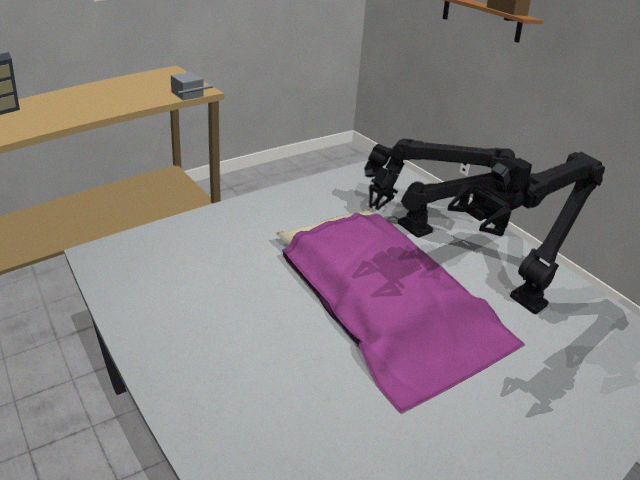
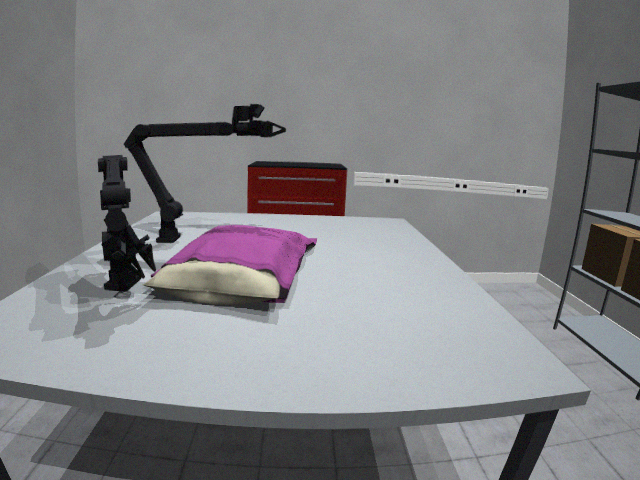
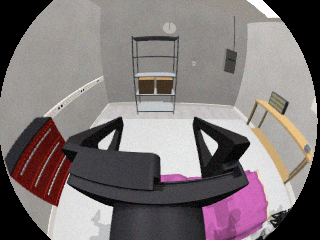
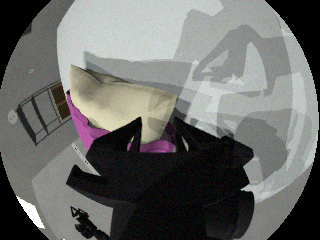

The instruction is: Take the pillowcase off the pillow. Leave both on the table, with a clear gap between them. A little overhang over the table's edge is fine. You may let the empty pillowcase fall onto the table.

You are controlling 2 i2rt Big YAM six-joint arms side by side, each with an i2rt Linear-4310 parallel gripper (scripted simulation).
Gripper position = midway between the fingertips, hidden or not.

Observation:
In view: the left gripper (image 1: pixel 463 217), the right gripper (image 4: pixel 157 120), a magenta pillowcase (image 1: pixel 420 332) and a cream pillow (image 2: pixel 209 282).
The magenta pillowcase also shows in image 2 (image 2: pixel 281 251) and in image 4 (image 4: pixel 87 134). The cream pillow shows as well in image 4 (image 4: pixel 108 102). The left gripper shows as well in image 3 (image 3: pixel 158 120).

